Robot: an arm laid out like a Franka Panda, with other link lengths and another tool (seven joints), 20 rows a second.
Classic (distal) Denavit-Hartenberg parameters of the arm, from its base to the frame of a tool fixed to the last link. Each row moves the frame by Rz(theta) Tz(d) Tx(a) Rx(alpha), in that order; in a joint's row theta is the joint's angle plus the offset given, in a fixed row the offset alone. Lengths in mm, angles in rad.
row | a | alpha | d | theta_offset
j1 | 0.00 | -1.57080 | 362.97 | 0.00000
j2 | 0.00 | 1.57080 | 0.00 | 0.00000
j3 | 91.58 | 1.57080 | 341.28 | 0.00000
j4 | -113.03 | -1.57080 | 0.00 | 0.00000
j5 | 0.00 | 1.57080 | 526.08 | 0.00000
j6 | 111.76 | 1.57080 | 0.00 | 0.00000
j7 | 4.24 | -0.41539 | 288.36 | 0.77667
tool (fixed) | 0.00 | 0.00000 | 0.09 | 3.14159
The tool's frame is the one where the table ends.
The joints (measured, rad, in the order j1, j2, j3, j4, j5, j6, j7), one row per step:
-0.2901, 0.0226, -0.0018, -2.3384, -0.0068, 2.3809, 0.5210
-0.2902, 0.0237, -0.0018, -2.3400, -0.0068, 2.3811, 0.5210
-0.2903, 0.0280, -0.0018, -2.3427, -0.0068, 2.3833, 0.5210
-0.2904, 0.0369, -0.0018, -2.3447, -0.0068, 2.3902, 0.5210
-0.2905, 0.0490, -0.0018, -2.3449, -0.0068, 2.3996, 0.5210
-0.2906, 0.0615, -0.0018, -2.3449, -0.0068, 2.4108, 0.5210
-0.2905, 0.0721, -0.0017, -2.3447, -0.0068, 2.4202, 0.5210
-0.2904, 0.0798, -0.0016, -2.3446, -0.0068, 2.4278, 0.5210
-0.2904, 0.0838, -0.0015, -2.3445, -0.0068, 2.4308, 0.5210
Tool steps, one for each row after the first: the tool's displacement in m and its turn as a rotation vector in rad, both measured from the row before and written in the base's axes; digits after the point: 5 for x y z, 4 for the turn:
-0.00111, 0.00026, -0.00162, 0.0007, 0.0024, -0.0001
-0.00193, 0.00051, -0.00413, 0.0014, 0.0046, -0.0001
-0.00138, 0.00035, -0.00624, 0.0012, 0.0038, -0.0001
-0.00052, 0.00010, -0.00706, 0.0009, 0.0028, -0.0001
-0.00009, -0.00003, -0.00701, 0.0004, 0.0012, 0.0000
0.00001, 0.00015, -0.00585, 0.0003, 0.0009, 0.0002
0.00017, 0.00010, -0.00419, 0.0000, 0.0000, 0.0002
-0.00016, 0.00012, -0.00226, 0.0003, 0.0009, 0.0001

